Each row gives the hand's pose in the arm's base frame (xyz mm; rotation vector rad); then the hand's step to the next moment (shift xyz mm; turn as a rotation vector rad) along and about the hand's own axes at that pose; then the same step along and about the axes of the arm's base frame.
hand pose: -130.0 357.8 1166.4 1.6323 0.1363 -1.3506
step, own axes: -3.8 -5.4 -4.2 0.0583 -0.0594 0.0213
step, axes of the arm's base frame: -1.9 7.6 -0.5 -0.0294 -0.0117 -0.0799
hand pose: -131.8 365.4 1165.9 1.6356 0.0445 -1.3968
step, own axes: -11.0 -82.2 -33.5 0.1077 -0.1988 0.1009
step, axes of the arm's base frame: -25.4 72.7 -45.4 -0.1508 -0.0132 -0.1959
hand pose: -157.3 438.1 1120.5 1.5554 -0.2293 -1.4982
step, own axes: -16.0 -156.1 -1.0 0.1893 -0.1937 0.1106
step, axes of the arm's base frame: -73.3 97.0 -99.2 -0.1375 -0.0767 -0.2466
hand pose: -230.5 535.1 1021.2 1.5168 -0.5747 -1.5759
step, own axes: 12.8 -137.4 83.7 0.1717 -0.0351 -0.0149
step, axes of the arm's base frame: -114.6 43.6 -104.9 0.0223 -0.1181 -0.1284
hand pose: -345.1 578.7 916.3 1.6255 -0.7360 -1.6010
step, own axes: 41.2 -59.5 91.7 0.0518 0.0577 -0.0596
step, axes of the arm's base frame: -94.0 -9.0 -68.8 0.0677 -0.0690 0.0148
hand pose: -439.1 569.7 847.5 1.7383 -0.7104 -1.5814
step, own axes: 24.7 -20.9 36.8 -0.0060 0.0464 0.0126
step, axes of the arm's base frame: -34.6 -10.4 -33.1 -0.0111 -0.0259 0.0394
